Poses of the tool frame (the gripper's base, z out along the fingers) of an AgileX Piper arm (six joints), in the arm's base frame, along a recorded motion.
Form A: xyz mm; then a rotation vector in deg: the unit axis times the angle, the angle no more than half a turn.
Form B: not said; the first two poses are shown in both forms.
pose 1, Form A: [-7.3 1.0 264.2 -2.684 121.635 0.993]
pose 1, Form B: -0.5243 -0.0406 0.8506 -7.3; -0.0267 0.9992 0.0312 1.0; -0.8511 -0.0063 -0.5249 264.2; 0 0 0 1
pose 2, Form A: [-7.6 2.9 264.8 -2.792 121.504 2.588]
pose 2, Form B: -0.5226 -0.0531 0.8509 -7.6; -0.0168 0.9985 0.0520 2.9; -0.8524 0.0128 -0.5228 264.8; 0 0 0 1
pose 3, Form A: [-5.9 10.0 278.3 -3.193 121.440 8.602]
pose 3, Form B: -0.5257 -0.1000 0.8448 -5.9; 0.0201 0.9913 0.1298 10.0; -0.8504 0.0852 -0.5191 278.3; 0 0 0 1
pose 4, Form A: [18.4 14.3 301.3 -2.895 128.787 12.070]
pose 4, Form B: -0.6337 -0.1085 0.7659 18.4; 0.0357 0.9850 0.1691 14.3; -0.7728 0.1345 -0.6203 301.3; 0 0 0 1
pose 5, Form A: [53.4 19.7 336.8 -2.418 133.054 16.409]
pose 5, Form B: -0.6952 -0.1183 0.7091 53.4; 0.0576 0.9741 0.2189 19.7; -0.7165 0.1930 -0.6703 336.8; 0 0 0 1
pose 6, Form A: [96.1 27.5 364.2 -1.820 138.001 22.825]
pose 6, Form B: -0.7645 -0.1278 0.6319 96.1; 0.0825 0.9527 0.2925 27.5; -0.6393 0.2757 -0.7178 364.2; 0 0 0 1
